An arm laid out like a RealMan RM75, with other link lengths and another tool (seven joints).
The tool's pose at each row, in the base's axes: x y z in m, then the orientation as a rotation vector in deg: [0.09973, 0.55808, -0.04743, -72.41, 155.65, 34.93]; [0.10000, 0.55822, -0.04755, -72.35, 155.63, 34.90]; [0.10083, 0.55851, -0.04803, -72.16, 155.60, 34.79]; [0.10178, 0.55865, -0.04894, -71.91, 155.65, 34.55]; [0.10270, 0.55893, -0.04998, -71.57, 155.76, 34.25]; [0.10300, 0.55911, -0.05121, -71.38, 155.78, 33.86]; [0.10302, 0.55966, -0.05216, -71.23, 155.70, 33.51]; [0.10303, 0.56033, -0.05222, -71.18, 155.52, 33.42]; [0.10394, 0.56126, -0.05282, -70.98, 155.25, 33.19]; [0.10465, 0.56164, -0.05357, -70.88, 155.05, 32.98]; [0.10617, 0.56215, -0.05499, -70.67, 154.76, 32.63]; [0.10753, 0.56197, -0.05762, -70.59, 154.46, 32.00]
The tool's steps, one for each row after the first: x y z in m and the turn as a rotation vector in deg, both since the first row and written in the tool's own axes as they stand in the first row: [-0.00025, -0.00016, 0.00014, 0.04, -0.04, 0.02]; [-0.00089, -0.00077, 0.00062, 0.15, -0.15, 0.09]; [-0.00139, -0.00169, 0.00142, 0.35, -0.21, 0.23]; [-0.00195, -0.00255, 0.00240, 0.59, -0.25, 0.43]; [-0.00198, -0.00306, 0.00357, 0.88, -0.29, 0.50]; [-0.00216, -0.00306, 0.00466, 1.15, -0.39, 0.52]; [-0.00263, -0.00270, 0.00497, 1.27, -0.55, 0.46]; [-0.00375, -0.00303, 0.00580, 1.52, -0.83, 0.43]; [-0.00431, -0.00359, 0.00657, 1.72, -1.02, 0.38]; [-0.00533, -0.00488, 0.00793, 2.06, -1.31, 0.33]; [-0.00546, -0.00685, 0.01015, 2.57, -1.52, 0.20]
